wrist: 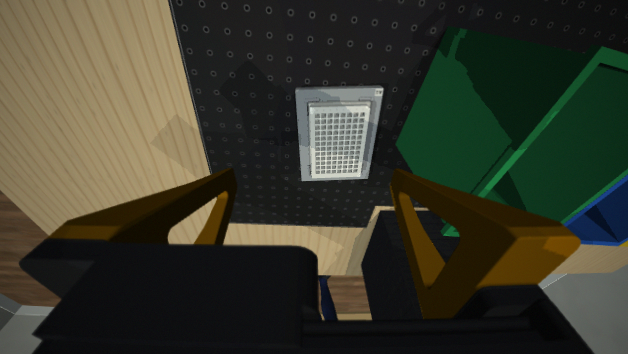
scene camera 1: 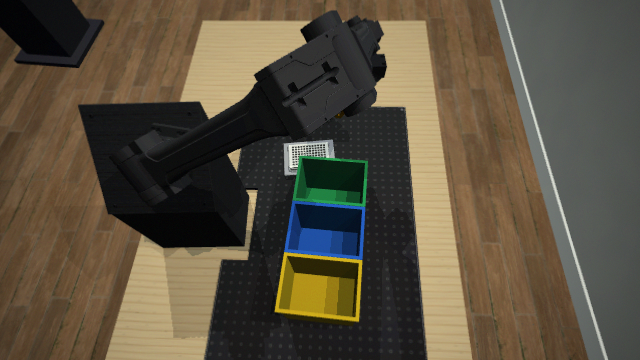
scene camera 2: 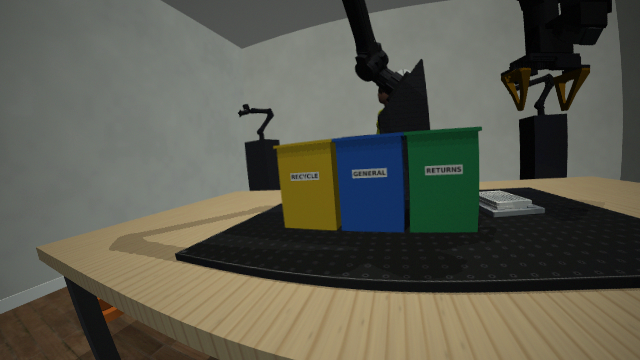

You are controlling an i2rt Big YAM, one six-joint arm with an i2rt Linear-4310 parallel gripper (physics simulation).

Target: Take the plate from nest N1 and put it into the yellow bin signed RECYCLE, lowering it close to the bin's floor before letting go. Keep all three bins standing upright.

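Frame: origin at the arm's base, x up, y back, z right, level; metres.
Where they show: gripper, fingertip midpoint: (wrist: 313, 177) (scene camera 2: 542, 110); arm's base, origin of the base link: (scene camera 2: 400, 89).
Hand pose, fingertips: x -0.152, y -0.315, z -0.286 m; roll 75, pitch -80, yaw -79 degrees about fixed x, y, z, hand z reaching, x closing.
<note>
Each offset is from my fingertips to the top centre of the thing. "spot": to the spot under its first point.
A white plate with a grid of wells @[spot: dx -0.187, dy +0.084, dz +0.057 m] (scene camera 1: 308, 154) (scene camera 2: 502, 199) (wrist: 339, 142) sits flat in the grey nest @[dx -0.196, dy +0.083, dz +0.058 m] (scene camera 1: 286, 167) (scene camera 2: 520, 212) (wrist: 303, 135) on the black mat, beside the green bin. My gripper (scene camera 2: 543, 109) (wrist: 313, 177) has orange fingers spread wide, open and empty. It hangs high above the mat; in the wrist view the plate shows beyond and between the fingertips. In scene camera 1 the arm hides most of the gripper. The yellow RECYCLE bin @[dx -0.031, dy -0.009, dz +0.481 m] (scene camera 1: 319, 290) (scene camera 2: 309, 200) stands upright at the end of the bin row, and its inside shows bare in scene camera 1.
The green RETURNS bin @[dx -0.031, dy -0.006, dz +0.219 m] (scene camera 1: 331, 182) (scene camera 2: 444, 195) (wrist: 460, 115) and the blue GENERAL bin @[dx -0.031, dy -0.007, dz +0.350 m] (scene camera 1: 325, 230) (scene camera 2: 371, 200) (wrist: 597, 215) stand upright in a row with the yellow one. The green bin is closest to the nest. The arm's black pedestal (scene camera 1: 180, 227) stands left of the bins in scene camera 1.
</note>
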